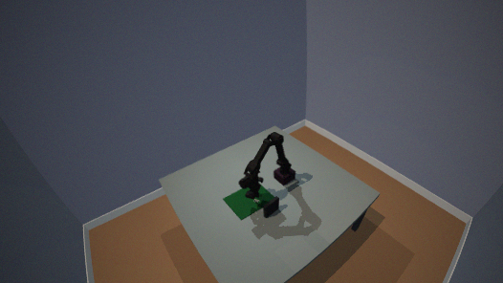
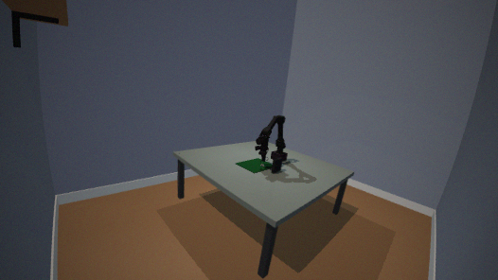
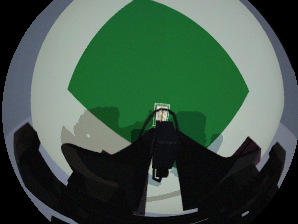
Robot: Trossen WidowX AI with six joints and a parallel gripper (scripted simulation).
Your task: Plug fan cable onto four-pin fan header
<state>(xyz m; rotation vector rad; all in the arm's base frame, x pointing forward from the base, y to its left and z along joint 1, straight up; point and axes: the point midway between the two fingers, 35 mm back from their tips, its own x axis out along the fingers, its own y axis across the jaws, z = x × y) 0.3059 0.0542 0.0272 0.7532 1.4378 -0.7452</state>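
Right now the green board is 80 mm below my gripper tip, 40 mm to the right of it and 30 mm ahead of it. From my gripper tip the other things lie so: black square fan (140 mm to the left, 20 mm behind); then dark plug (10 mm to the left, 10 mm above).
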